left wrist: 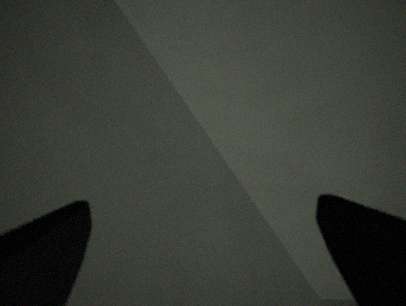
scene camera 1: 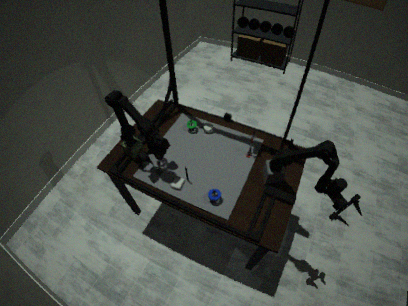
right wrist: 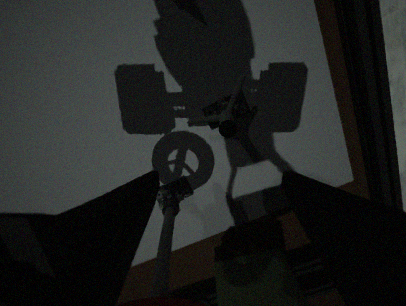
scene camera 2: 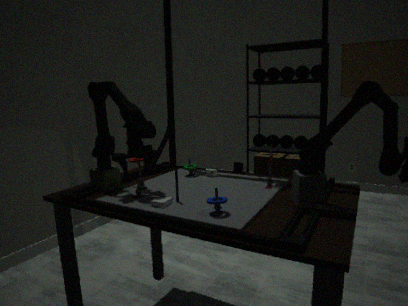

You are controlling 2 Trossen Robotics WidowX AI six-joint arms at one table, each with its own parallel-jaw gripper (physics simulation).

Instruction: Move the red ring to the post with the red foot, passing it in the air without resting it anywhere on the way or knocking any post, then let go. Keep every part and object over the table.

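Note:
The red ring is around the upper part of a post near the picture-left end of the table; the right wrist view shows a sliver of it at the bottom edge. My right gripper is open close around the ring, with nothing between its fingers. In scene camera 1 the arm hides the ring. The post with the red foot stands upright at the picture-right back of the mat. My left gripper is open and empty, out past the table's picture-right side.
A blue ring is on a short post at the front; a green ring is on one at the back. A thin dark post stands mid-mat. Pale blocks lie front and back.

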